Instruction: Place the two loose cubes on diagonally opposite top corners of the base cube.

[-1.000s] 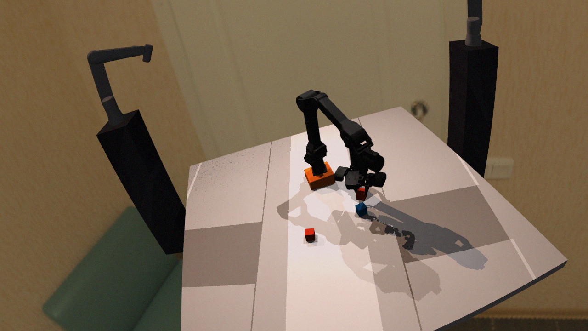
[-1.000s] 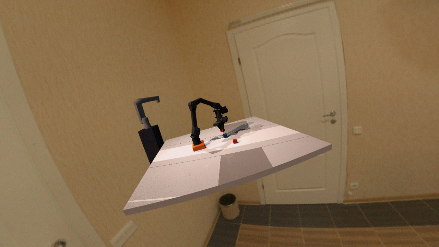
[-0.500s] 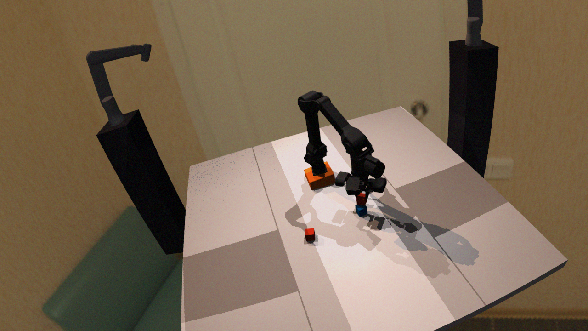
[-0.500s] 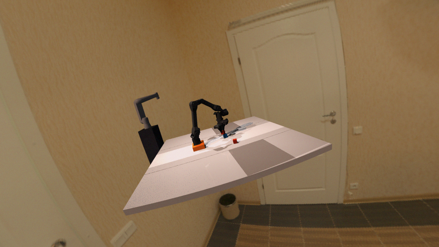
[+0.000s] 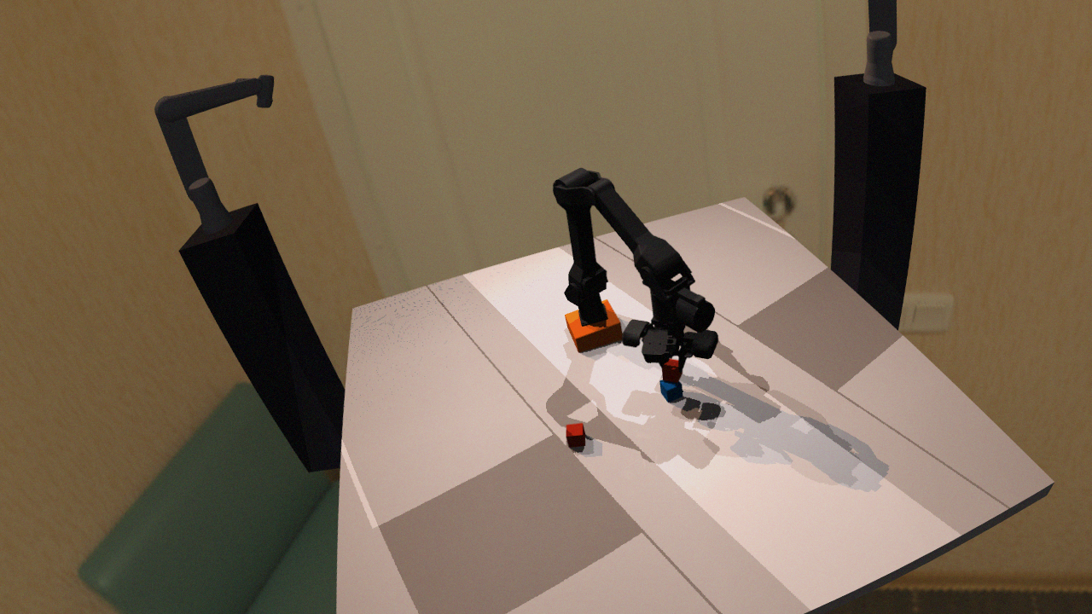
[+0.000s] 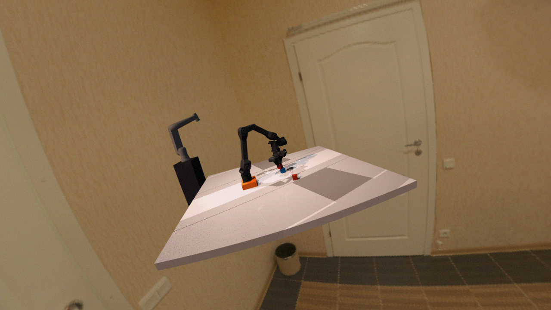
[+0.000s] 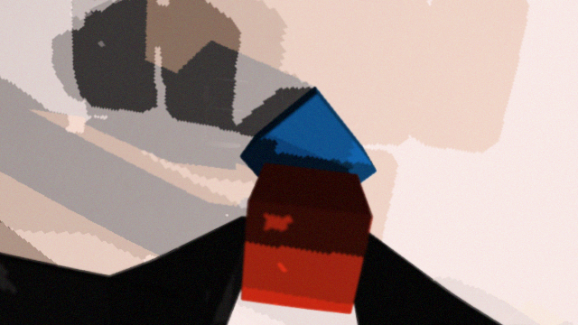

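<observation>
My gripper tip is 2 cm short of the blue cube, 1 cm to the left of it and 4 cm above it.
</observation>
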